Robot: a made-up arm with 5 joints. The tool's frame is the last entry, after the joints.
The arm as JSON. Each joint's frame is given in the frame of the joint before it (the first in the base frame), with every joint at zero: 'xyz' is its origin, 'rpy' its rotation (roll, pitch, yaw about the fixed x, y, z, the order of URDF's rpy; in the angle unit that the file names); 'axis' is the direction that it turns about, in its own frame. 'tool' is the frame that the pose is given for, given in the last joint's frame.
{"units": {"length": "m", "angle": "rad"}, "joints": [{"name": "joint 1", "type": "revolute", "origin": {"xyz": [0.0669, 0.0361, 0.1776], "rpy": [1.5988, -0.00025, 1.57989]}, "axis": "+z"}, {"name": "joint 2", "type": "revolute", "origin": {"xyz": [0.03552, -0.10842, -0.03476], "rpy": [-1.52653, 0.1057, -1.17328]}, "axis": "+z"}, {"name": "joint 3", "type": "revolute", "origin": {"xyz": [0.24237, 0.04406, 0.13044], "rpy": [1.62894, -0.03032, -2.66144]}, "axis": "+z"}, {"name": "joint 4", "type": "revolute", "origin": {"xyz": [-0.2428, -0.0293, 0.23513], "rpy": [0.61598, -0.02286, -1.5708]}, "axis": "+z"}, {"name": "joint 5", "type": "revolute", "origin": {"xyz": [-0.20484, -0.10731, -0.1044], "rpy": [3.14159, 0.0, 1.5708]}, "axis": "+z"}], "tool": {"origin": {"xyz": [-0.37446, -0.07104, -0.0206], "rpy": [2.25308, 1.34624, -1.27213]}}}
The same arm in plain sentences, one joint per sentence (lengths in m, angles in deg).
The arm has five revolute joints in a row. What follows holds with every joint at zero, and every direction is one of the base frame's.
Joint 1 lies 0.0669 m along +x and 0.0361 m along +y and 0.1776 m along +z from the base frame's origin and turns about the direction (0.999567, 0.0091, -0.027999).
Joint 2 lies 0.0381 m along -x and 0.0352 m along +y and 0.1074 m along -z from joint 1 and turns about the direction (0.0463, 0.923292, 0.381297).
Joint 3 lies 0.0702 m along -x and 0.2131 m along +y and 0.1654 m along -z from joint 2 and turns about the direction (-0.815997, -0.239299, 0.526198).
Joint 4 lies 0.3316 m along -x and 0.0084 m along -y and 0.0712 m along -z from joint 3 and turns about -x.
Joint 5 lies 0.1044 m along +x and 0.2302 m along +y and 0.022 m along -z from joint 4 and turns about +x.
The tool frame, which is the frame that the pose is given for, lies 0.0206 m along -x and 0.2072 m along +y and 0.3199 m along -z from joint 5; its axes are the base frame's turned by roll -179.5, pitch -8.11 and yaw 169.98 deg (as in URDF: about the fixed x, then y, then z).

